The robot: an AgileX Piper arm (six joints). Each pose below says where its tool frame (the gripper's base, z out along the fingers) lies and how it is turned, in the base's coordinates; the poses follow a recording.
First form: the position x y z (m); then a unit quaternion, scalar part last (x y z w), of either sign.
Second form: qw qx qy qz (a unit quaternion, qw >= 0); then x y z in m. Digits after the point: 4 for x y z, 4 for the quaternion.
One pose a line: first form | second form
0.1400 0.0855 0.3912 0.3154 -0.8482 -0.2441 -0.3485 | 0.3485 -0.3154 0.8482 0.2441 0.1400 0.0855 0.3912
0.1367 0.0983 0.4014 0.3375 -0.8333 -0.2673 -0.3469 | 0.3469 -0.3375 0.8333 0.2673 0.1367 0.0983 0.4014
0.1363 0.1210 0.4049 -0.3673 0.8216 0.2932 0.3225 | 0.3225 -0.3673 0.8216 0.2932 0.1363 0.1210 0.4049
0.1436 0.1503 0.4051 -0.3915 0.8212 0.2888 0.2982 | 0.2982 -0.3915 0.8212 0.2888 0.1436 0.1503 0.4051
